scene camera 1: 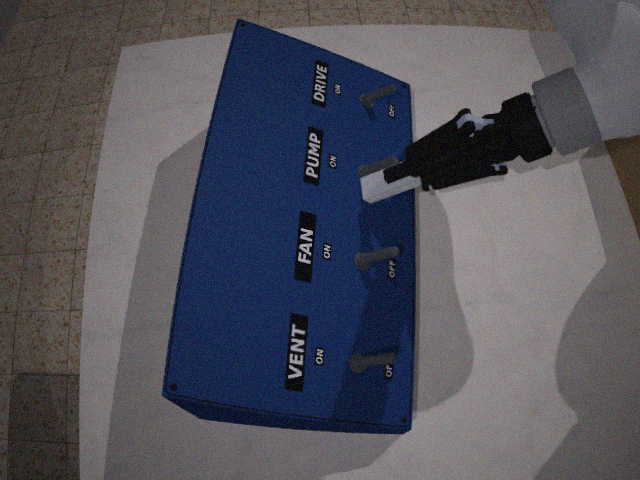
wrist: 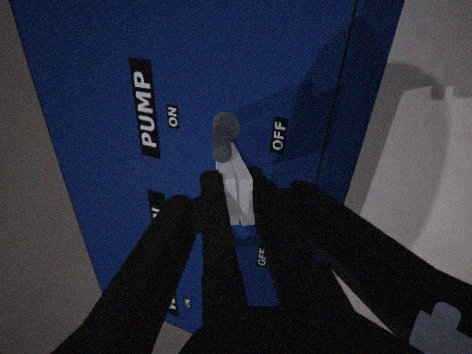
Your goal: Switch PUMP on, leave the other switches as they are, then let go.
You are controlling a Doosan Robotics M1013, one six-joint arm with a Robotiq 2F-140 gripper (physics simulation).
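Frame: origin at the arm's base, x ahead, y left, z up, level; millimetres.
Seen in the pictures: gripper, between the fingertips: (scene camera 1: 365,191) (wrist: 224,159).
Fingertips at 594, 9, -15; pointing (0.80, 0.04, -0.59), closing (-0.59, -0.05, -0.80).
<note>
Offsets run from my fingertips to a thing's top centre, as dx, dy, dz. "spot": to the spot under its first point. Level surfaces: height alone.
The PUMP lever @[-20, -26, +37] (scene camera 1: 381,164) (wrist: 223,142) is a grey stick on the blue panel @[dz +56] (scene camera 1: 248,206) (wrist: 85,75). In the scene view it slants to the OFF side, much like its neighbours. My gripper (scene camera 1: 373,188) (wrist: 224,159) is shut and empty. Its pale fingertips are right beside the PUMP lever, on the FAN side, and the lever overlaps them in the wrist view; whether they touch is unclear. The DRIVE lever @[-31, -145, +37] (scene camera 1: 379,95), FAN lever @[-9, +94, +37] (scene camera 1: 378,256) and VENT lever @[+1, +213, +37] (scene camera 1: 374,360) all slant to OFF. PUMP's OFF label @[spot: -39, -25, -18] (wrist: 279,135) is hidden in the scene view.
The panel stands on a pale table @[dz -93] (scene camera 1: 516,248) (wrist: 425,165). The gripper reaches in over the panel's OFF-side edge, with the arm's grey wrist (scene camera 1: 567,111) beyond. Shadows fall over the panel around the FAN and VENT levers. Tiled floor (scene camera 1: 46,206) lies past the table edge.
</note>
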